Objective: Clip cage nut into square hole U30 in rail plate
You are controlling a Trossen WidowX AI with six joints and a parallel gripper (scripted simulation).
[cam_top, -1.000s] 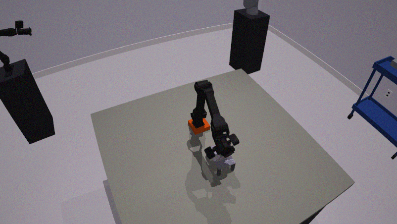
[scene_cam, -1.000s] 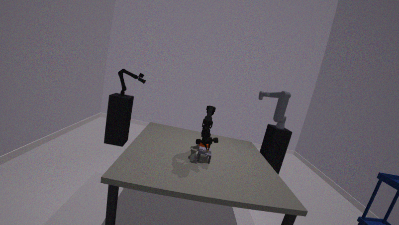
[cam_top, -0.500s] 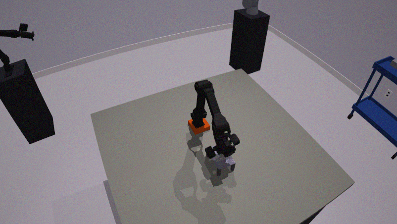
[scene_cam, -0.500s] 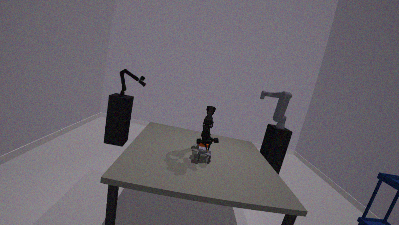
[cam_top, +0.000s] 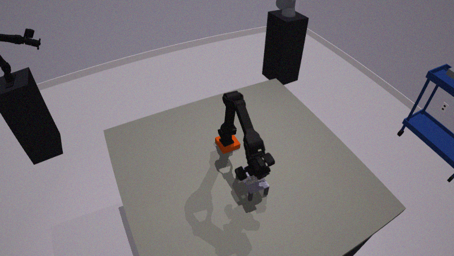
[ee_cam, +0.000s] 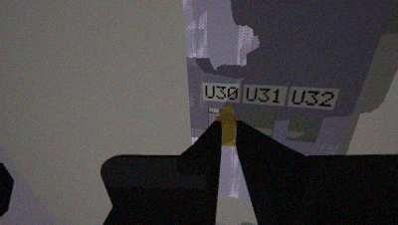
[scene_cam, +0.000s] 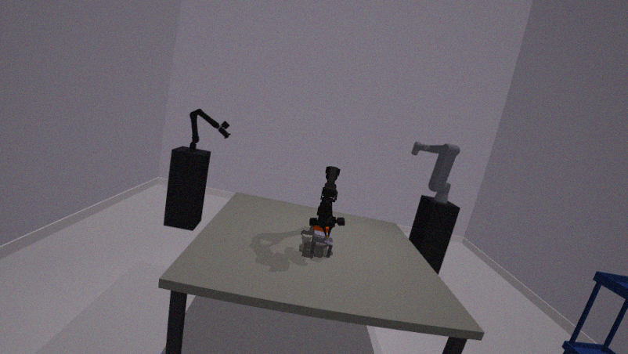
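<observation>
The cage nut is 10 mm below my gripper tip.
</observation>
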